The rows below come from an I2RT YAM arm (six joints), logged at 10 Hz.
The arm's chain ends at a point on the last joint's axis. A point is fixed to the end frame.
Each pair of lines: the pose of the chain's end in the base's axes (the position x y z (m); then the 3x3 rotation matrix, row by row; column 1 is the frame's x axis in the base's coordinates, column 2 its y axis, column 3 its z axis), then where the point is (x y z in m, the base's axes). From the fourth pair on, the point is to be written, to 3 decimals.
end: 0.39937 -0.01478 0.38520; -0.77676 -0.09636 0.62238; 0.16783 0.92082 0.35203; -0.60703 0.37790 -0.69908
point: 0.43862 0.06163 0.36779
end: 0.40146 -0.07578 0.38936; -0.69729 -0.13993 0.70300; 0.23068 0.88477 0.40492; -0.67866 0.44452 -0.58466
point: 0.44266 0.00138 0.38372
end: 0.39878 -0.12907 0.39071; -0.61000 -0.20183 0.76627; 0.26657 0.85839 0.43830; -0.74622 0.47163 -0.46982
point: 0.43966 -0.05163 0.39447
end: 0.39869 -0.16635 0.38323; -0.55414 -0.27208 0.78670; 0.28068 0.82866 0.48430; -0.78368 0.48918 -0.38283
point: 0.436 -0.088 0.394
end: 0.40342 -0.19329 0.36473; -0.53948 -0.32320 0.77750; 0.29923 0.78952 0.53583; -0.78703 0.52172 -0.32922
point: 0.437 -0.114 0.381
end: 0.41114 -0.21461 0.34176; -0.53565 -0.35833 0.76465; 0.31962 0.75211 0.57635; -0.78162 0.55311 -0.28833
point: 0.442 -0.135 0.362
